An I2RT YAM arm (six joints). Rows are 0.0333 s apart.
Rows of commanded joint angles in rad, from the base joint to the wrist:
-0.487, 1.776, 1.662, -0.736, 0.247, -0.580
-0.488, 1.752, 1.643, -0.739, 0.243, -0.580
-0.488, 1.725, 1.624, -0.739, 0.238, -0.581
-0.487, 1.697, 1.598, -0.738, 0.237, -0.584
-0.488, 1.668, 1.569, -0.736, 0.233, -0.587
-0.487, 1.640, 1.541, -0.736, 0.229, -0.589
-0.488, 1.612, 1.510, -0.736, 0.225, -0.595
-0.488, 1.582, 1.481, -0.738, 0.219, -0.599
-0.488, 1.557, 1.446, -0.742, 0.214, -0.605
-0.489, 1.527, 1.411, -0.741, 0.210, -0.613
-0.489, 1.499, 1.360, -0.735, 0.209, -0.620
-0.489, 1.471, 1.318, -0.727, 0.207, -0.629
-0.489, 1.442, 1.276, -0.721, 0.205, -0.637
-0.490, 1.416, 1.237, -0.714, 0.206, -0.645
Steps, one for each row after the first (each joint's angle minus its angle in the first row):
-0.001, -0.024, -0.019, -0.003, -0.004, 0.000
-0.001, -0.051, -0.038, -0.003, -0.009, -0.001
0.000, -0.079, -0.064, -0.002, -0.010, -0.004
-0.001, -0.108, -0.093, 0.000, -0.014, -0.007
0.000, -0.136, -0.121, 0.000, -0.018, -0.009
-0.001, -0.164, -0.152, 0.000, -0.022, -0.015
-0.001, -0.194, -0.181, -0.002, -0.028, -0.019
-0.001, -0.219, -0.216, -0.006, -0.033, -0.025
-0.002, -0.249, -0.251, -0.005, -0.037, -0.033
-0.002, -0.277, -0.302, 0.001, -0.038, -0.040
-0.002, -0.305, -0.344, 0.009, -0.040, -0.049
-0.002, -0.334, -0.386, 0.015, -0.042, -0.057
-0.003, -0.360, -0.425, 0.022, -0.041, -0.065

